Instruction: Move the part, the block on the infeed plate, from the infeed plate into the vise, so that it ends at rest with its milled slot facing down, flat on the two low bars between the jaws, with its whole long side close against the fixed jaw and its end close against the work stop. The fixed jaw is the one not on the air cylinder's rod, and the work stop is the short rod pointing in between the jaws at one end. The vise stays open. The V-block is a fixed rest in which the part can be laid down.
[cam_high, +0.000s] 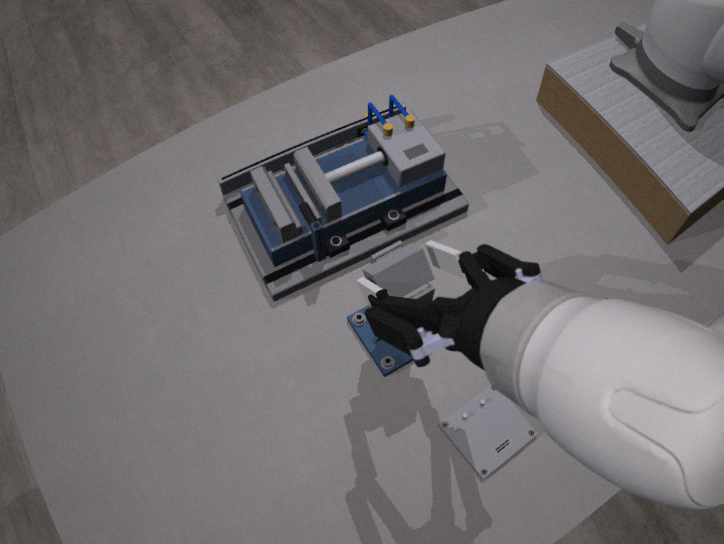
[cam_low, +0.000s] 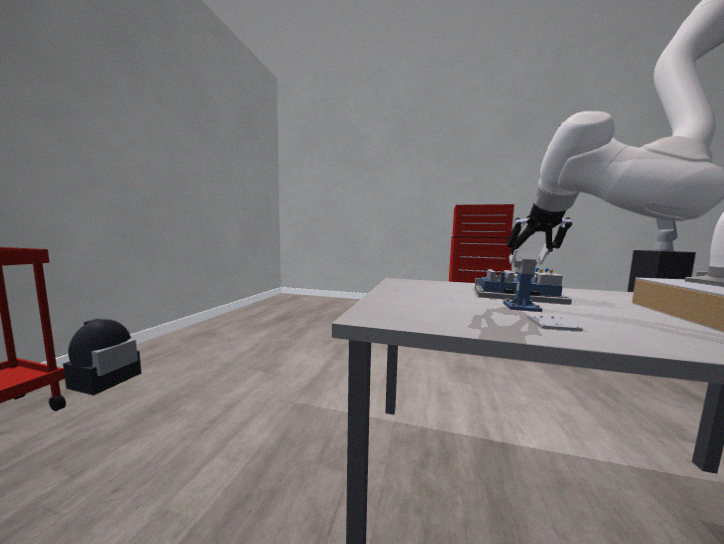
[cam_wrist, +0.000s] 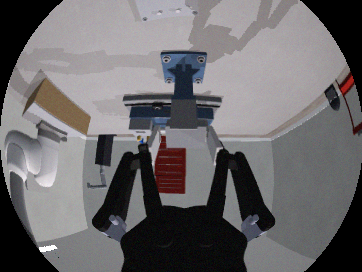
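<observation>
Now: hand 2 cm to the left of the part and 2 cm above it. Round my hand: work stop (1 cm ahead, 17 cm to the right, 8 cm below); then moving jaw (3 cm behind, 21 cm to the right, 10 cm below); then blue post (1 cm ahead, 15 cm to the right, 11 cm below).
</observation>
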